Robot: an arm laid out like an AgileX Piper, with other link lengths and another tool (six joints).
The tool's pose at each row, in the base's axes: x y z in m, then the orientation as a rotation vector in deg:
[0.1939, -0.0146, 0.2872, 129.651, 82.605, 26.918]
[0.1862, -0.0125, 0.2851, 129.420, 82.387, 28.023]
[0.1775, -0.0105, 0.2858, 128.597, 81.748, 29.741]
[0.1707, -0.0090, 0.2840, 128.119, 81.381, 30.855]
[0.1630, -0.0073, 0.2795, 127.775, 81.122, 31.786]
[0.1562, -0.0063, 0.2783, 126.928, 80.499, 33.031]
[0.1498, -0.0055, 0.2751, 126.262, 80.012, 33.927]
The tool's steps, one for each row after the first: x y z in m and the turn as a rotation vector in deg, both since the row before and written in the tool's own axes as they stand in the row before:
[-0.0013, -0.0078, -0.0023, -0.552, 0.590, 0.189]
[-0.0016, -0.0071, -0.0053, -1.339, 0.699, 0.218]
[-0.0015, -0.0067, -0.0023, -0.797, 0.494, 0.149]
[-0.0019, -0.0088, -0.0007, -0.597, 0.448, 0.131]
[-0.0019, -0.0061, -0.0029, -1.218, 0.415, 0.116]
[-0.0021, -0.0068, -0.0012, -0.935, 0.279, 0.076]

